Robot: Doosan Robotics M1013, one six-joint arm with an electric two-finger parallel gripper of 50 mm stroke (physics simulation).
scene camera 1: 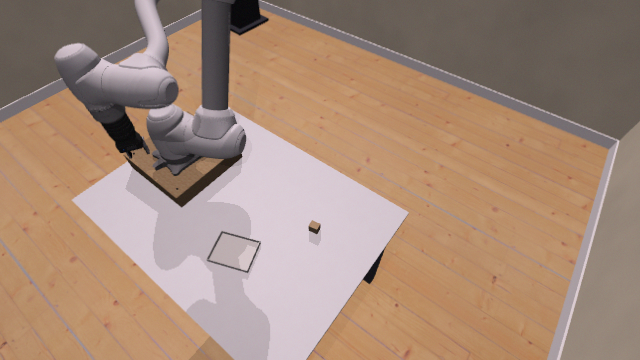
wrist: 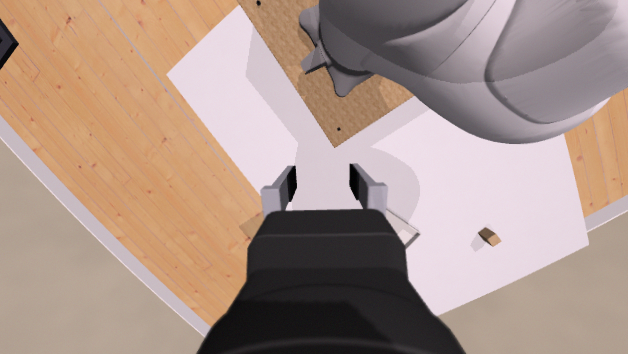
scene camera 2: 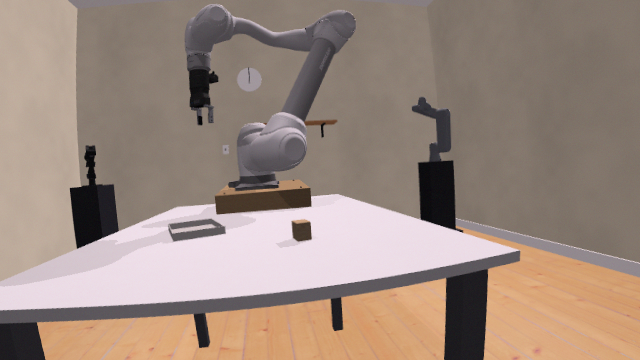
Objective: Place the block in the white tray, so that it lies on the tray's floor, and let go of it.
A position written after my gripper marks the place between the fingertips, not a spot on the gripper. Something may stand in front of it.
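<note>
I can see my gripper [scene camera 2: 205, 123] in scene camera 2, my gripper [scene camera 1: 139, 154] again in scene camera 1, and my gripper [wrist: 322, 175] in the wrist view too. There is also a white tray [scene camera 1: 230, 250] in the scene, and scene camera 2 shows me the white tray [scene camera 2: 194, 229] as well.
</note>
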